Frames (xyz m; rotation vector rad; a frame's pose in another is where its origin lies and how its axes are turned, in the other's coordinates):
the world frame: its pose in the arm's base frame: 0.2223 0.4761 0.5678 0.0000 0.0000 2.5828
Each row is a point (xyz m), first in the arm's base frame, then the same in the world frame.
Working: the arm's base frame: its pose in the world frame: -0.0639 0.5215 -0.5678 0.0000 0.0000 -2.5828

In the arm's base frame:
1: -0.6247 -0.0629 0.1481
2: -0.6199 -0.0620 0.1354
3: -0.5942 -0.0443 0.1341
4: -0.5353 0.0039 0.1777
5: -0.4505 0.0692 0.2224
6: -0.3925 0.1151 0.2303
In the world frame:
1: 0.4324 0.9061 -0.4197
2: 0.4288 0.9028 -0.4324
3: 0.4164 0.8741 -0.4337
4: 0.3920 0.8020 -0.3901
5: 0.3547 0.7017 -0.3454
6: 0.3299 0.6320 -0.3375

